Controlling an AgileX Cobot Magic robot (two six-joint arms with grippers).
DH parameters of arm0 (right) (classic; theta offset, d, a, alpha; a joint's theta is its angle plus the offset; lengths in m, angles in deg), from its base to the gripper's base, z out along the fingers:
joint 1: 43.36 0.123 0 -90
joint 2: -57.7 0 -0.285 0
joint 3: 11 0 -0.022 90
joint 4: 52.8 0.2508 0 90
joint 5: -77.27 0 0.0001 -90
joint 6: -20.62 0.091 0 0
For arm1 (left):
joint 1: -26.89 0.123 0 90
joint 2: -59.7 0 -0.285 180
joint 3: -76.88 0 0.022 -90
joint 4: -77.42 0.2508 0 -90
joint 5: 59.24 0 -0.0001 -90
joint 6: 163.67 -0.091 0 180
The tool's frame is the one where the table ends.
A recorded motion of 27 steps. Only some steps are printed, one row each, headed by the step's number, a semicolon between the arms.
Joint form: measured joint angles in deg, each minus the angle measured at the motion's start. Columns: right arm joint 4, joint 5, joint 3, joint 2, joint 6, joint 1; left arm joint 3, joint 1, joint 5, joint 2, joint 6, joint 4.
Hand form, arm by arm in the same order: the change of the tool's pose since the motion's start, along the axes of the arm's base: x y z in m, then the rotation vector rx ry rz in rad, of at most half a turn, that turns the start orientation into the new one. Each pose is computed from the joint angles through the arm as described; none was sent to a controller.
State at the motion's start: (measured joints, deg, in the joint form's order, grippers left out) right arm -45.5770 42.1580 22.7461 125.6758 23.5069 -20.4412; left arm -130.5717 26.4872 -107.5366 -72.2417 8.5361 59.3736
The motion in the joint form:
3: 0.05 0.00 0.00 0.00 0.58 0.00; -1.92 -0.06 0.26 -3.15 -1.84 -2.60
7: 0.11 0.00 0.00 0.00 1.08 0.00; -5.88 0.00 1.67 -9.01 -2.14 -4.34
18: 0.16 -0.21 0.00 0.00 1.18 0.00; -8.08 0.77 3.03 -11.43 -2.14 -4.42
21: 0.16 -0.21 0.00 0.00 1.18 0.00; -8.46 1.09 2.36 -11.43 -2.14 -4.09
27: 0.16 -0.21 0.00 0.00 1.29 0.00; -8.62 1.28 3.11 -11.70 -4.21 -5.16
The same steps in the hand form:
3: 0.0000 0.0000 0.0000 0.0069 0.0037 -0.0075; 0.0093 -0.0034 -0.0159 -0.0286 0.0095 -0.0151
7: 0.0000 0.0001 0.0000 0.0131 0.0070 -0.0141; 0.0268 -0.0043 -0.0455 -0.0527 0.0181 -0.0012
18: -0.0003 0.0001 -0.0002 0.0136 0.0113 -0.0151; 0.0359 0.0030 -0.0552 -0.0515 -0.0006 0.0208
21: -0.0003 0.0001 -0.0002 0.0136 0.0113 -0.0151; 0.0359 0.0060 -0.0538 -0.0474 0.0036 0.0206
27: -0.0003 0.0001 -0.0002 0.0147 0.0120 -0.0165; 0.0377 0.0069 -0.0545 -0.0466 -0.0161 0.0035

